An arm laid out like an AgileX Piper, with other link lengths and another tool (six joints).
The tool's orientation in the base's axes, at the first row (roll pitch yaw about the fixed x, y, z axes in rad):
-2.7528, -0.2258, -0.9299
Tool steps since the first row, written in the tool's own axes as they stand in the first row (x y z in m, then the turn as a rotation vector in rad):
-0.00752, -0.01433, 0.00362, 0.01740, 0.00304, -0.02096
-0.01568, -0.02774, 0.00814, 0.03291, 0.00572, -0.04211
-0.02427, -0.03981, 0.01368, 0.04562, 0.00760, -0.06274
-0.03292, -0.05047, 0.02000, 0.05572, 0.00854, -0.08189
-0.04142, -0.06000, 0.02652, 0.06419, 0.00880, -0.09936
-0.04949, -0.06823, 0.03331, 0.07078, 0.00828, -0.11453
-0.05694, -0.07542, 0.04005, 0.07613, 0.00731, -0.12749
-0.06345, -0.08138, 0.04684, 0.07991, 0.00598, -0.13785
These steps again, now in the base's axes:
0.00707, 0.01500, 0.00035, -0.00093, -0.01675, 0.02168
0.01351, 0.02998, -0.00060, -0.00279, -0.03181, 0.04323
0.01922, 0.04452, -0.00306, -0.00550, -0.04416, 0.06399
0.02425, 0.05829, -0.00676, -0.00846, -0.05380, 0.08317
0.02867, 0.07124, -0.01102, -0.01117, -0.06163, 0.10073
0.03255, 0.08307, -0.01591, -0.01346, -0.06738, 0.11608
0.03606, 0.09377, -0.02100, -0.01522, -0.07174, 0.12932
0.03929, 0.10297, -0.02638, -0.01653, -0.07449, 0.14001

